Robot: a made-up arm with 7 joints.
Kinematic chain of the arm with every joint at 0, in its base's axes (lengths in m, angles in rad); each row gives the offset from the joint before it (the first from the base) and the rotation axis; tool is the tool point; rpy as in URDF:
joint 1: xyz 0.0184 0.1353 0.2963 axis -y
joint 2: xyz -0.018 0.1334 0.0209 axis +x
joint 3: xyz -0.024 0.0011 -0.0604 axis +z
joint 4: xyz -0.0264 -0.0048 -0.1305 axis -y
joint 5: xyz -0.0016 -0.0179 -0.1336 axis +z
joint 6: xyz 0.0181 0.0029 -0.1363 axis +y
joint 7: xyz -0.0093 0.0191 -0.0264 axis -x
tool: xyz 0.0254 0.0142 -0.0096 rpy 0 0 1.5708
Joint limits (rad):
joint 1: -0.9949..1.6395
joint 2: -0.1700..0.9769
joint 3: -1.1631..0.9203
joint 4: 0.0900..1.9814
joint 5: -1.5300..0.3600
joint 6: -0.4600..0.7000
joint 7: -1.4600..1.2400
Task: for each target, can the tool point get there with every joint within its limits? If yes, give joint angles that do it. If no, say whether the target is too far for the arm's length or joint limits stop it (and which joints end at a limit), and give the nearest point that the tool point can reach.
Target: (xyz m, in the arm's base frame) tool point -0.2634 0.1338 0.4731
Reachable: no: joint limits stop it (at a limit: joint 1, joint 2, joint 4) | nearest point -0.0165 0.1329 0.4354 | short by 0.250 m
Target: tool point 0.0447 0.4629 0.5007
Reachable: yes | joints 1.2643 0.8451 0.6136 1.6025 -0.8795 0.0107 0.1836
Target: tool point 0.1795 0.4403 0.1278
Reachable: yes | joints -0.1979 0.1942 0.5687 1.4481 -0.6728 0.3547 -1.0086
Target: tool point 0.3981 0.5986 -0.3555
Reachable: no: too far | nearest point 0.2445 0.4688 -0.0919 | short by 0.332 m
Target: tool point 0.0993 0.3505 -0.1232
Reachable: yes | joints 0.0631 0.4333 -0.6275 0.4551 -1.2061 0.2189 -0.7214
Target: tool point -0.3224 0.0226 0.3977
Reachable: no: joint limits stop it (at a limit: joint 1, joint 2, joint 3, joint 5, joint 6, joint 7) | nearest point -0.2514 0.0147 0.1479 | short by 0.260 m
